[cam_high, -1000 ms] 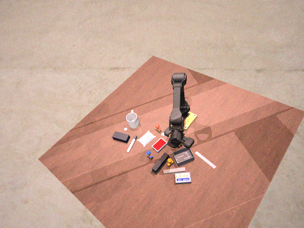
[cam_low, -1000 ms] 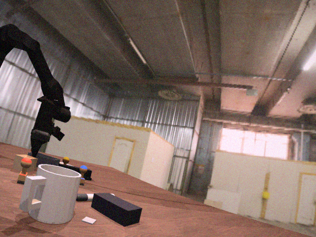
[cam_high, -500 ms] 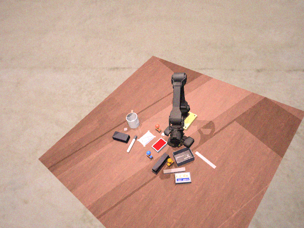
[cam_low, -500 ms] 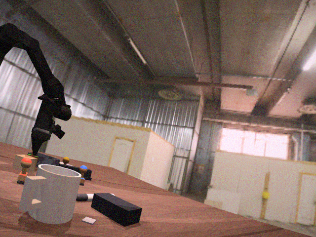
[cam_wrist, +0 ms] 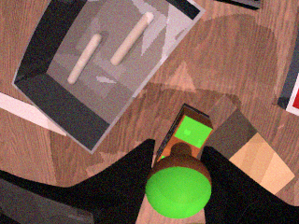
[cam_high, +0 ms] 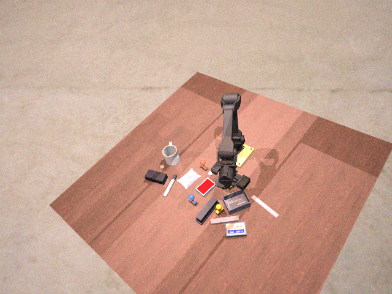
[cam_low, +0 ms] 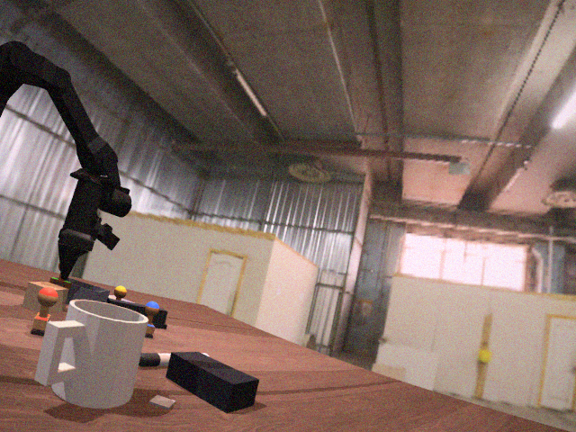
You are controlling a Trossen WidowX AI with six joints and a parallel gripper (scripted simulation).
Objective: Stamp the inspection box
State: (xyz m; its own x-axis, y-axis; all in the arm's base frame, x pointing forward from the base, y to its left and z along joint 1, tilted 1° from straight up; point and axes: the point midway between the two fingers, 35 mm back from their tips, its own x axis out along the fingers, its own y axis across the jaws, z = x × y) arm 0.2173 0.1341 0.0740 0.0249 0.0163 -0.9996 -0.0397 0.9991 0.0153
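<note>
My gripper tip is now 12 cm to the left of the red ink pad, 7 cm short of it and 5 cm above it. The rest, counted from my gripper tip: grey tray: 6 cm to the left, 5 cm below, 4 cm ahead; then green-knobbed stamp: 1 cm below; then tan cube: 6 cm to the right, 3 cm below, 2 cm behind.
</note>
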